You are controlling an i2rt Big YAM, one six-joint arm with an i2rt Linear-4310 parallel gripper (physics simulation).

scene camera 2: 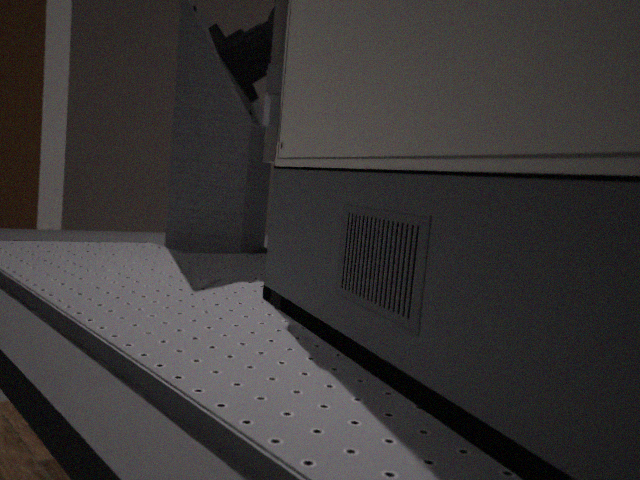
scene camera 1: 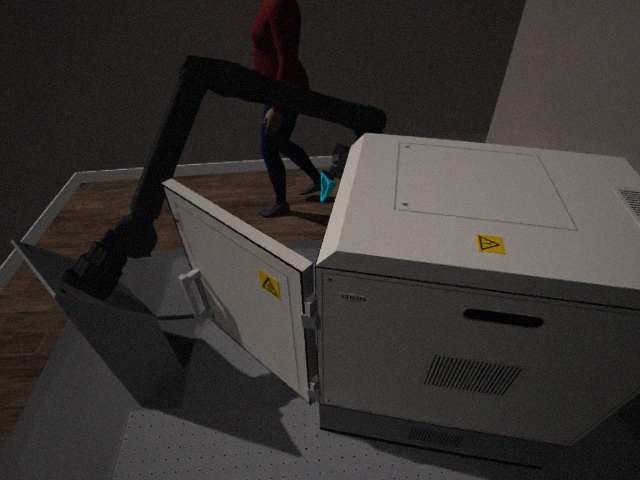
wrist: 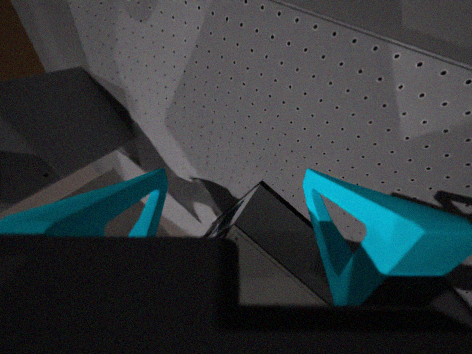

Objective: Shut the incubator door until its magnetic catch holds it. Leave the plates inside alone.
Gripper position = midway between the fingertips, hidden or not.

In view: my gripper (wrist: 235, 176) and an incubator (scene camera 1: 470, 297).
The incubator is seen too in the wrist view (wrist: 280, 263).
